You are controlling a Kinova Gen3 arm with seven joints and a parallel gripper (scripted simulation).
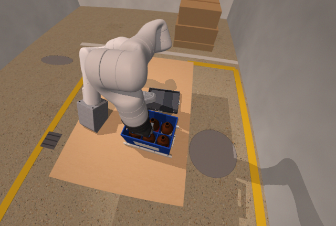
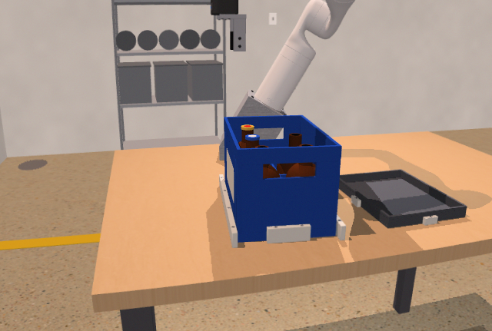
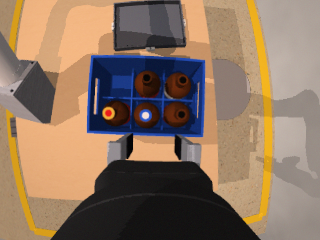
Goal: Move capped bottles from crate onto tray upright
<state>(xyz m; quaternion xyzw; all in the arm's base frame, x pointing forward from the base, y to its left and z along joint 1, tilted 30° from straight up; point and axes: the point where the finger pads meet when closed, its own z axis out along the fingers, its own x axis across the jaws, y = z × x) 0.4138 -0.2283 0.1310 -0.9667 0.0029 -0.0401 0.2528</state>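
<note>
The blue crate lies 2 cm behind my hand, 8 cm to the left of it and 27 cm below it. The rest, counted from my hand: dark tray: 3 cm behind, 36 cm to the left, 34 cm below.
</note>
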